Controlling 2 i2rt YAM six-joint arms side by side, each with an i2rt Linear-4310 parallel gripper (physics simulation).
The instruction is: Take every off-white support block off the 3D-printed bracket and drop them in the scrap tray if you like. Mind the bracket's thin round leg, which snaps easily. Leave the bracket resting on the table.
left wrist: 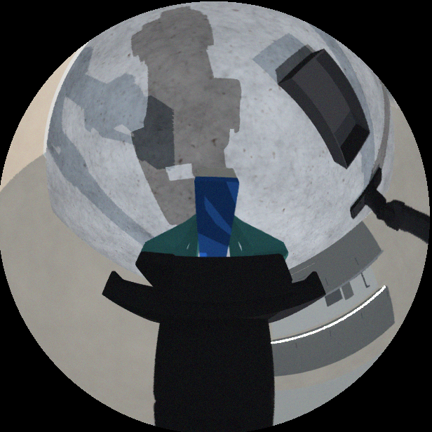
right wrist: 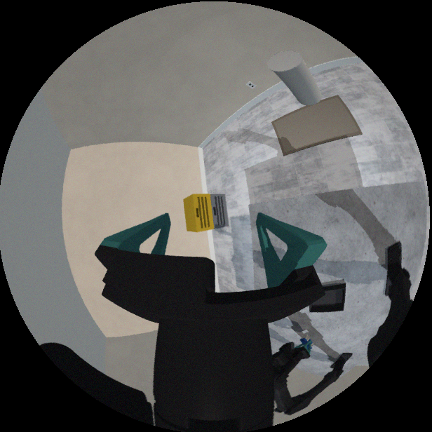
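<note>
My left gripper is shut on the blue bracket, held off the table. A small grey-beige edge shows just beyond the bracket's far end; I cannot tell whether it is a support block. The bracket's thin round leg cannot be made out. The black scrap tray lies on the table, apart from the left gripper, at the upper right in the left wrist view. My right gripper is open and empty, raised and facing the room's walls.
A black arm-like part shows at the right in the left wrist view. More dark arm parts show at the right in the right wrist view. Beyond the table are a brown box, a grey cylinder and a yellow cabinet.
</note>
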